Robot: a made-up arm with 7 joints. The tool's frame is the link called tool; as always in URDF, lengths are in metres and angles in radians.
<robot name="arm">
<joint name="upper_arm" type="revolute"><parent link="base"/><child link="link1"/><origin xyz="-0.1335 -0.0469 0.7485"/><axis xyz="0 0 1"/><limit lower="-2.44" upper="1.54"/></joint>
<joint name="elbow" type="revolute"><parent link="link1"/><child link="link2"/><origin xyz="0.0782 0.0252 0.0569"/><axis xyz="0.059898 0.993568 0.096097"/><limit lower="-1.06" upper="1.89"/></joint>
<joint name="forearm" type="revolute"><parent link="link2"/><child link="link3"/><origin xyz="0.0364 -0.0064 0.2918"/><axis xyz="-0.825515 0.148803 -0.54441"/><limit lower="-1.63" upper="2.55"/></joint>
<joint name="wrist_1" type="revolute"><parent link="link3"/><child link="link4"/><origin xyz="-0.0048 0.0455 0.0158"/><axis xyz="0 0 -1"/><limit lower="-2.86" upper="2.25"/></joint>
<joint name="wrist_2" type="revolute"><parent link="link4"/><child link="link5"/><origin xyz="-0.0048 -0.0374 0.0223"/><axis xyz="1 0 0"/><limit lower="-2.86" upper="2"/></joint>
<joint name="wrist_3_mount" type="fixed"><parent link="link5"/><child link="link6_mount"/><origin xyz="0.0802 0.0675 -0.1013"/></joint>
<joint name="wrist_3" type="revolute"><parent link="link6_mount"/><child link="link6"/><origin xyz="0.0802 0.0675 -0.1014"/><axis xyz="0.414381 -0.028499 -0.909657"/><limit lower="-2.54" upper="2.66"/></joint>
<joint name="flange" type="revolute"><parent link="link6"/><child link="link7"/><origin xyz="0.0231 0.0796 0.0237"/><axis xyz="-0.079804 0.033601 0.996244"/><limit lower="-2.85" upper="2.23"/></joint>
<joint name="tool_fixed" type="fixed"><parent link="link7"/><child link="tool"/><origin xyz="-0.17 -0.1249 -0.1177" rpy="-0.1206 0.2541 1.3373"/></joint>
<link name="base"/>
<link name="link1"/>
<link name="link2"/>
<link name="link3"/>
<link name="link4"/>
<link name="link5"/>
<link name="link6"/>
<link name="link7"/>
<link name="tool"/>
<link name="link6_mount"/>
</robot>
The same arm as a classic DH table. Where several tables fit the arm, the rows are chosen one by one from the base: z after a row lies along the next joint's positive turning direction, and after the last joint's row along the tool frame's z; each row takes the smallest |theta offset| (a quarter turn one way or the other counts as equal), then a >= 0, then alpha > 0; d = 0 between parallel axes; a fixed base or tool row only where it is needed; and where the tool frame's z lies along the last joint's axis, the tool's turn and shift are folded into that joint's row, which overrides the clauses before.
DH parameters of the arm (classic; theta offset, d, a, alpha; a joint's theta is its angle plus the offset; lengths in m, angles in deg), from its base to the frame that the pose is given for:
base (fixed): 19.36 0.0000 -0.1415 0.00
upper_arm: -22.81 0.8025 0.0765 -84.49
elbow: 56.50 0.0627 -0.2223 -87.36
forearm: -81.68 -0.1761 0.0439 -57.02
wrist_1: -10.22 -0.0464 -0.0374 -90.00
wrist_2: -1.79 0.0653 0.1413 65.52
wrist_3: -0.40 0.2933 0.0786 -160.10
flange: 85.25 0.5332 0.1694 13.81
tool (fixed): -97.62 -0.5621 0.0000 0.00
Joint limits (deg, base to tool): -139.80..88.24 -60.73..108.29 -93.39..146.10 -163.87..128.92 -163.87..114.59 -145.53..152.41 -163.29..127.77

